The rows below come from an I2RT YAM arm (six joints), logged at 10 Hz.
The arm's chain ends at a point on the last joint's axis. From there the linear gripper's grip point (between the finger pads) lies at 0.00 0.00 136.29 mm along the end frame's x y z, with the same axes.
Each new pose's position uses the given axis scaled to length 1; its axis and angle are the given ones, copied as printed.
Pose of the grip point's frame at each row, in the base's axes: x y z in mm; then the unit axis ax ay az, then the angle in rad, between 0 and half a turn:
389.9 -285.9 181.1 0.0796 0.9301 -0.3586 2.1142
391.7 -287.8 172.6 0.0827 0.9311 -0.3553 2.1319
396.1 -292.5 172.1 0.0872 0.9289 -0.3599 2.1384
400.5 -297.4 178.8 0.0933 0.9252 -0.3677 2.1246
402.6 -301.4 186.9 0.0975 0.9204 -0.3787 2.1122
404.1 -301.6 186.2 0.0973 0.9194 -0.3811 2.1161
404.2 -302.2 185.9 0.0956 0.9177 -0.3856 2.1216
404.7 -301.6 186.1 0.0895 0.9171 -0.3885 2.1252
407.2 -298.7 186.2 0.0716 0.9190 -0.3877 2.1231
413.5 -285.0 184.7 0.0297 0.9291 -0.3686 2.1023
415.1 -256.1 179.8 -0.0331 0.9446 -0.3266 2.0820
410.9 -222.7 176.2 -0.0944 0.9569 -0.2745 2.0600
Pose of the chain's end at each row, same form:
287.3 -207.7 225.0 0.0796 0.9301 -0.3586 2.1142
290.4 -209.2 218.8 0.0827 0.9311 -0.3553 2.1319
295.9 -212.4 218.2 0.0872 0.9289 -0.3599 2.1384
300.4 -215.8 222.4 0.0933 0.9252 -0.3677 2.1246
302.7 -218.0 227.5 0.0975 0.9204 -0.3787 2.1122
304.6 -217.7 226.8 0.0973 0.9194 -0.3811 2.1161
305.3 -217.6 226.4 0.0956 0.9177 -0.3856 2.1216
305.7 -217.1 226.4 0.0895 0.9171 -0.3885 2.1252
306.3 -216.4 226.5 0.0716 0.9190 -0.3877 2.1231
306.6 -211.2 225.9 0.0297 0.9291 -0.3686 2.1023
300.6 -197.4 224.8 -0.0331 0.9446 -0.3266 2.0820
290.6 -181.4 225.1 -0.0944 0.9569 -0.2745 2.0600

